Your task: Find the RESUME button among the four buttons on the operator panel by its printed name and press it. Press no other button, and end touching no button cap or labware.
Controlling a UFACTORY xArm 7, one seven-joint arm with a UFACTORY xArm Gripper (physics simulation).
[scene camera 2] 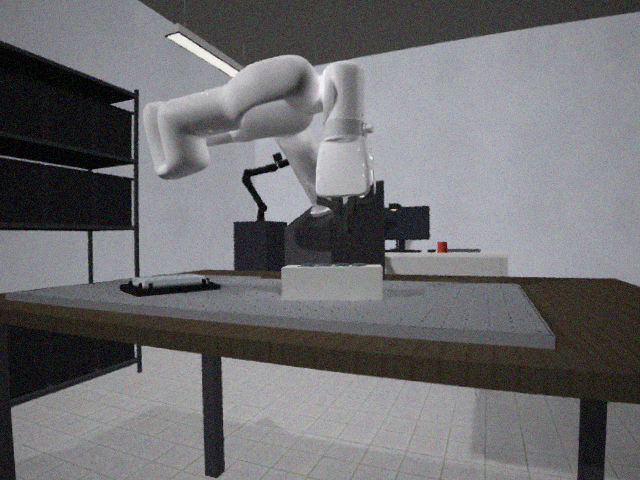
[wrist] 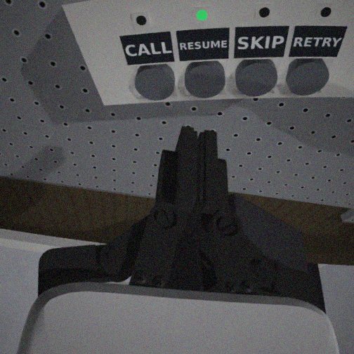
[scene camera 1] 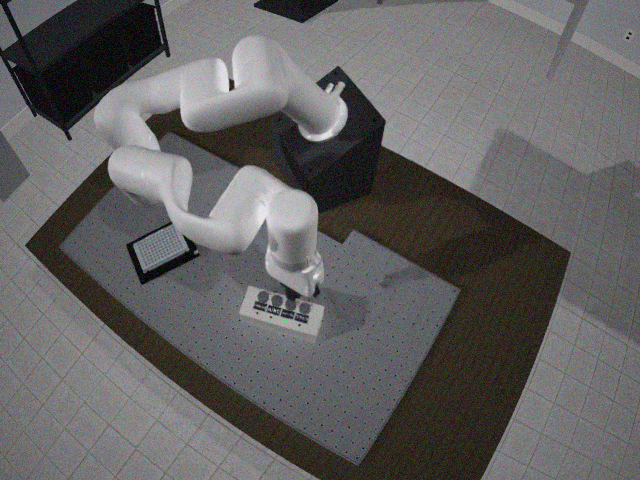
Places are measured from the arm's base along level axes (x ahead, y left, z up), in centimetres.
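Pixels of known places: gripper, fingertip midpoint: (scene camera 2: pixel 345 238) (scene camera 1: pixel 294 294); arm's base at its link origin: (scene camera 1: pixel 323 118).
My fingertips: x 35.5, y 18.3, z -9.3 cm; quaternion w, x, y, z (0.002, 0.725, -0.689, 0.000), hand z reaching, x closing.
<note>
Ahead of a thing's pixels: the offset from my fingertips to its middle. Level surfaces: height alone.
The white operator panel @(dy -1.3, dx +2.8, dz -7.3 cm) (scene camera 1: pixel 249 298) (scene camera 2: pixel 331 284) (wrist: pixel 100 45) has four grey round buttons. In the wrist view the labels read, from left, CALL, RESUME, SKIP and RETRY. The RESUME button @(dy -0.5, dx +0.6, dz -4.9 cm) (scene camera 1: pixel 290 304) (wrist: pixel 204 79) lies below its label (wrist: pixel 203 44), and the lamp @(dy +0.8, dx +4.3, dz -4.7 cm) (scene camera 1: pixel 285 320) (wrist: pixel 202 15) above that label glows green. The CALL button (wrist: pixel 155 81), SKIP button (wrist: pixel 256 77) and RETRY button (wrist: pixel 307 76) have dark lamps. My gripper (scene camera 2: pixel 347 230) (wrist: pixel 191 146) is shut and empty. Its fingertips are above the panel, apart from the caps.
A white well plate @(dy -35.3, dx +7.2, dz -8.2 cm) (scene camera 1: pixel 160 249) (scene camera 2: pixel 170 280) sits in a black holder on the grey perforated board @(dz -10.1 cm) (scene camera 1: pixel 361 361) (scene camera 2: pixel 465 315), away from the panel. The black arm base (scene camera 1: pixel 336 170) stands behind the board on the brown table @(dz -11.4 cm) (scene camera 1: pixel 496 330).
</note>
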